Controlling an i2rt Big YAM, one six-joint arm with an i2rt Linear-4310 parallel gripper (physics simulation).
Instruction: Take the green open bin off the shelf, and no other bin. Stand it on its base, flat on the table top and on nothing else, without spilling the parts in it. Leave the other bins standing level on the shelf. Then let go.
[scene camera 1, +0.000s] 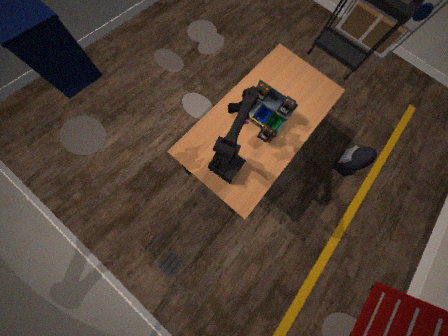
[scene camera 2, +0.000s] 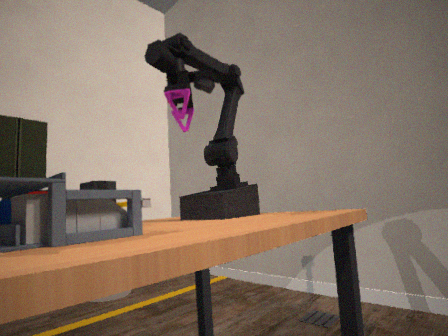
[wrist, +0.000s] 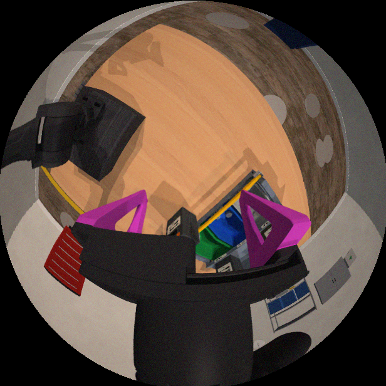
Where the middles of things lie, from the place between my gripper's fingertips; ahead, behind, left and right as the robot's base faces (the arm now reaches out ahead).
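Positions relative to my hand: dark grey box (wrist: 183, 223) 14 cm ahead, 21 cm to the right, 21 cm below; blue bin (wrist: 229, 229) 29 cm ahead, 11 cm to the right, 23 cm below; grey bin (scene camera 2: 81, 215) 30 cm ahead, 23 cm below; green open bin (wrist: 210, 248) far ahead, a good way to the right, a good way below.
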